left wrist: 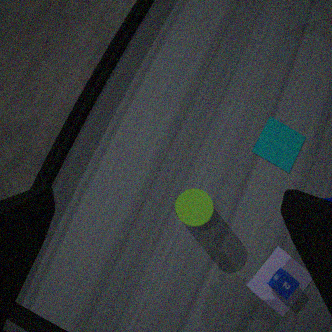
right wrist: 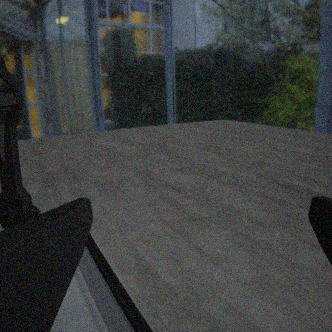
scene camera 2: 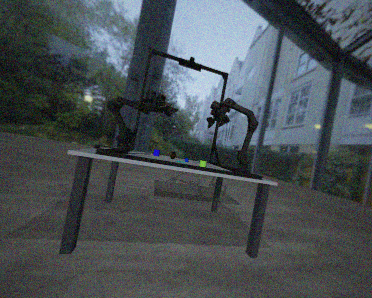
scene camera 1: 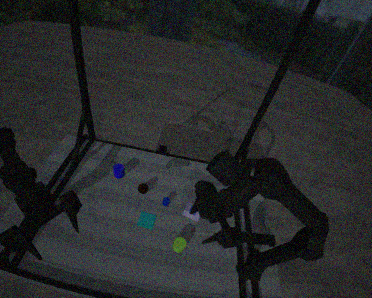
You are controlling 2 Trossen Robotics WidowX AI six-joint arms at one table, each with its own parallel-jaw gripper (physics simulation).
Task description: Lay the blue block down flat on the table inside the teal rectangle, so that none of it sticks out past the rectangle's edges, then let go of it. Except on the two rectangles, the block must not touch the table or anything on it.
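Seen in the pictures: left gripper, fingertip midpoint: [left wrist: 170,199] [scene camera 2: 212,128] [scene camera 1: 196,227]; right gripper, fingertip midpoint: [right wrist: 201,208] [scene camera 2: 174,107] [scene camera 1: 60,245]; left arm's base, origin of the base link: [scene camera 2: 241,171] [scene camera 1: 246,271]; right arm's base, origin of the base link: [scene camera 2: 121,150].
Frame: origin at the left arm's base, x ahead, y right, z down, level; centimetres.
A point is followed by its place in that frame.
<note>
The blue block [left wrist: 284,284] {x 15.8, y 30.6, z 0.0 cm}, with a pale "2" marking, rests on the pale lilac rectangle [scene camera 1: 190,215] {x 17.4, y 28.8, z 1.8 cm} [left wrist: 262,283] {x 15.2, y 27.9, z 1.8 cm} at the lower right of the left wrist view; whether it stands or lies is hard to tell. In scene camera 1 the block does not show clearly behind the left gripper. The teal rectangle [scene camera 1: 147,220] {x 37.3, y 28.2, z 1.8 cm} [left wrist: 280,145] {x 37.3, y 28.6, z 1.8 cm} [scene camera 2: 180,162] is bare. My left gripper [scene camera 1: 199,227] {x 25.7, y 11.7, z -27.8 cm} [scene camera 2: 210,122] {x 25.7, y 11.7, z -27.8 cm} [left wrist: 170,199] {x 25.7, y 11.7, z -27.8 cm} is open and empty, pointing down high above the table, with the block below near one finger. My right gripper [scene camera 1: 59,245] {x 59.1, y 8.3, z -32.4 cm} [right wrist: 201,208] {x 59.1, y 8.3, z -32.4 cm} is open and empty, away at the left of scene camera 1.
A lime cylinder [scene camera 1: 179,244] {x 25.9, y 14.9, z -2.5 cm} [scene camera 2: 203,163] {x 26.8, y 13.1, z -0.8 cm} [left wrist: 194,207] {x 25.5, y 15.4, z -2.5 cm} stands near both rectangles. A small blue object [scene camera 1: 166,201] {x 28.1, y 35.5, z -1.2 cm} [scene camera 2: 187,160] {x 28.1, y 34.6, z 0.5 cm}, a dark round object [scene camera 1: 143,188] {x 38.3, y 42.3, z -2.7 cm} [scene camera 2: 173,155] {x 39.0, y 41.5, z -1.5 cm} and a larger blue cylinder [scene camera 1: 118,171] {x 50.2, y 52.3, z -3.3 cm} [scene camera 2: 156,152] {x 51.2, y 52.1, z -1.2 cm} stand farther back. A black frame [scene camera 1: 81,65] {x 66.8, y 80.0, z -44.1 cm} rises around the table.
</note>
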